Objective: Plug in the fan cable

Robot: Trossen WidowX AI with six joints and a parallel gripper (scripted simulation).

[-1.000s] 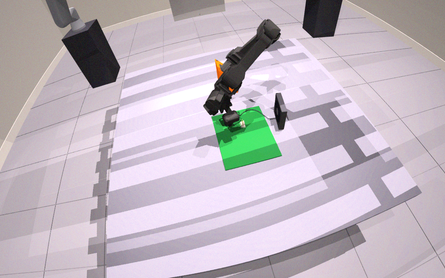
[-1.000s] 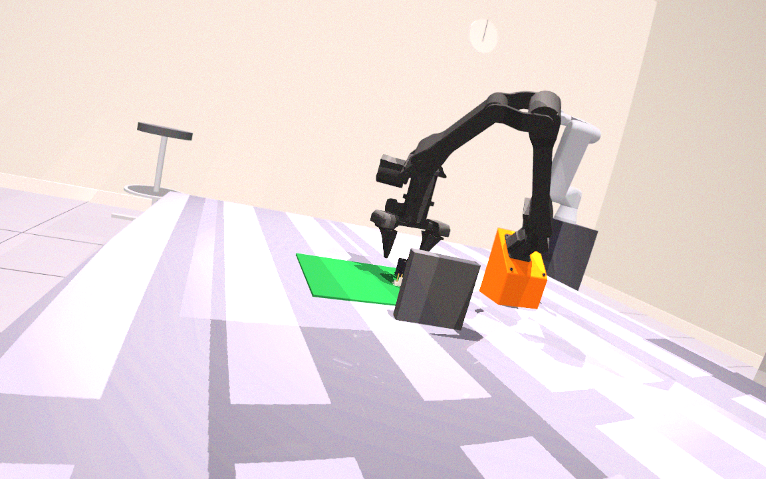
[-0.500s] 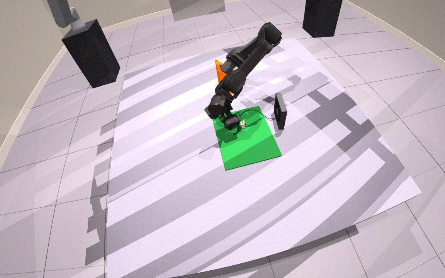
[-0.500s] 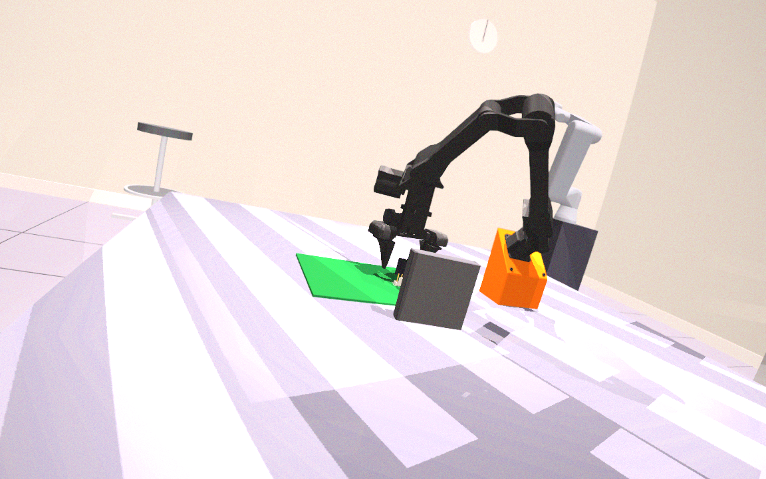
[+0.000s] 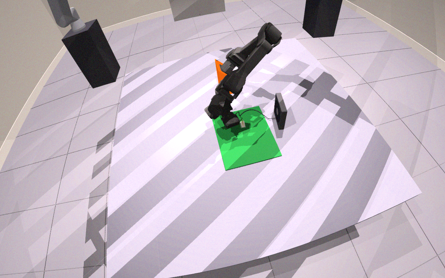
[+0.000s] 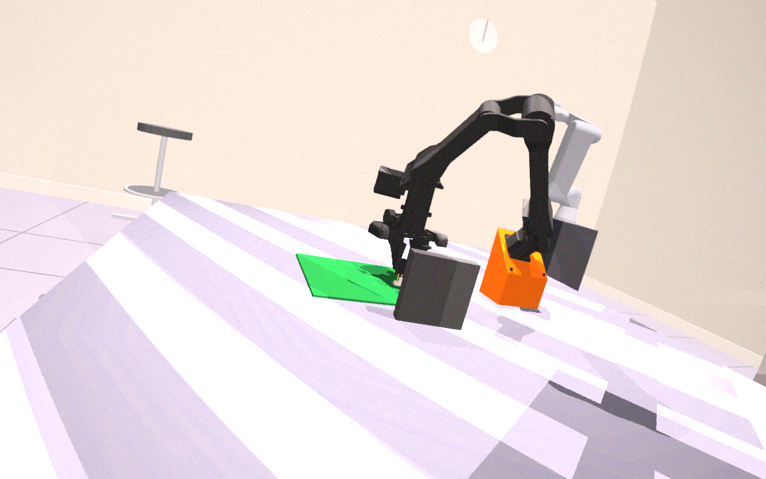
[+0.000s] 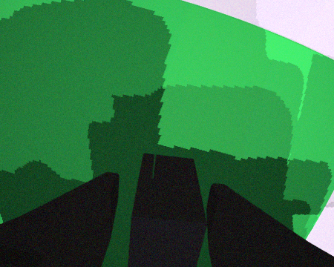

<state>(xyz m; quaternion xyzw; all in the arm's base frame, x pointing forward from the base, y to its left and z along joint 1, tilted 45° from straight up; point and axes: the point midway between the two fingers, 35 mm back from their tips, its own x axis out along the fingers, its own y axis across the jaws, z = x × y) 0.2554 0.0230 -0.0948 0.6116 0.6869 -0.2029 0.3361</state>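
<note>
Now: gripper tip 2 cm short of the fan header, 7 cm to the right of it and 2 cm above it. Round my gripper tip: dark fan (3 cm ahead, 24 cm to the left, 4 cm above); then green board (8 cm ahead, 7 cm to the left, 3 cm below); then black plug (1 cm to the left, 1 cm above).
</note>
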